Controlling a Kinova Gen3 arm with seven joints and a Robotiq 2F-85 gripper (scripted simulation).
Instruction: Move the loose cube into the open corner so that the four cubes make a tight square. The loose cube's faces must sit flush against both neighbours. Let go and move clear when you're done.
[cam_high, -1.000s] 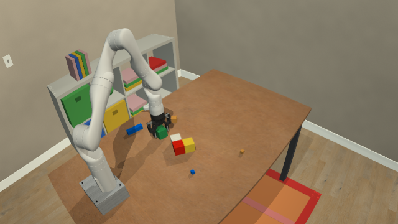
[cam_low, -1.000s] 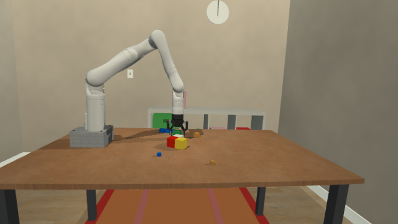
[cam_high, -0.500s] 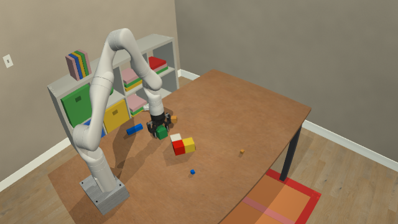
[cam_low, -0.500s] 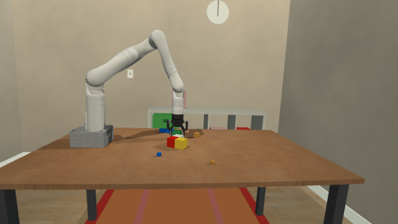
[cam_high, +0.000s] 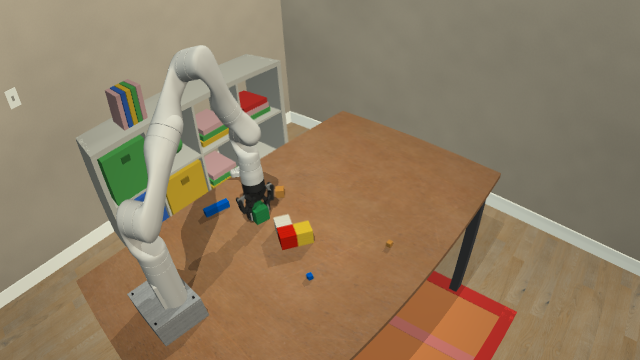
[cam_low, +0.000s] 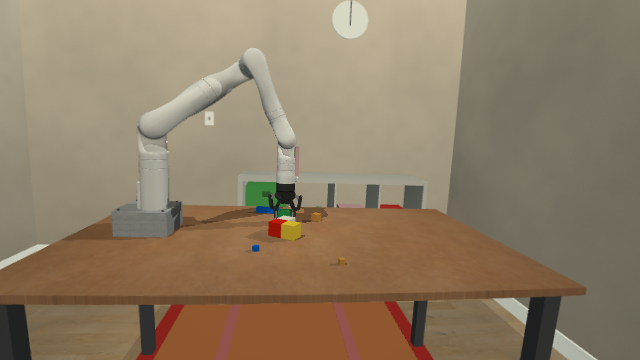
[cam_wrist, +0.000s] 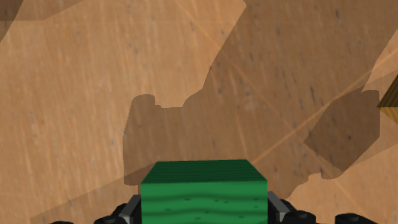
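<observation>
Right now my hand is right at the green cube. From my hand the other things lie so: red cube 160 mm to the right; then white cube 20 mm ahead, 120 mm to the right; then small orange block 130 mm ahead, 50 mm to the left, 10 mm below.
</observation>
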